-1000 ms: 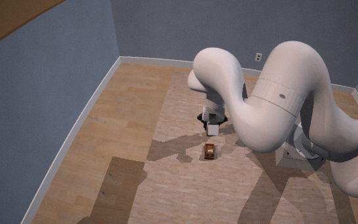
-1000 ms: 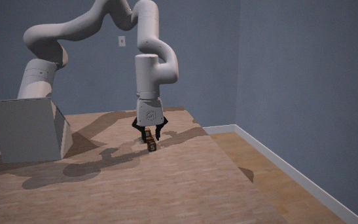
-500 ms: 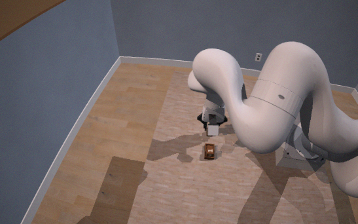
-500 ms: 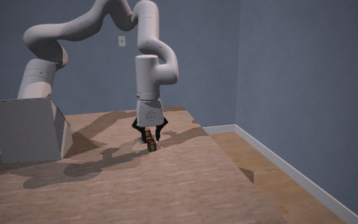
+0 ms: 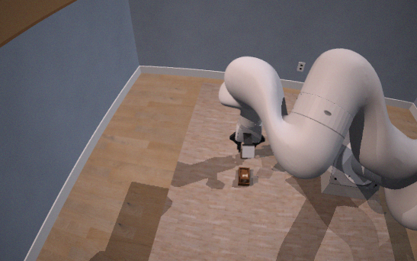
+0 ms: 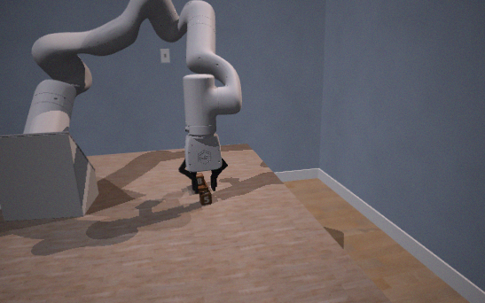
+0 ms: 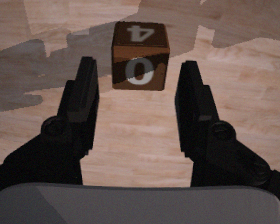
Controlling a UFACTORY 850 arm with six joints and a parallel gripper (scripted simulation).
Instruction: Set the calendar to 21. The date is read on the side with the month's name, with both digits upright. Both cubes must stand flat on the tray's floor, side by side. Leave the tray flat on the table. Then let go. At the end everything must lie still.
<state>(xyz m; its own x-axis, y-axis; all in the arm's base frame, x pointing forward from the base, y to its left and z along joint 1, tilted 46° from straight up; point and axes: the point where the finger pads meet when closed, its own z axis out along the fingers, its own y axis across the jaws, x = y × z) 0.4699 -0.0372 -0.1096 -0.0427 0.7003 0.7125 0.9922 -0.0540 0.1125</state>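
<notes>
The brown wooden date cube is 4 cm below my hand. Also, from my hand: brown tray: 11 cm to the left, 5 cm below.
</notes>
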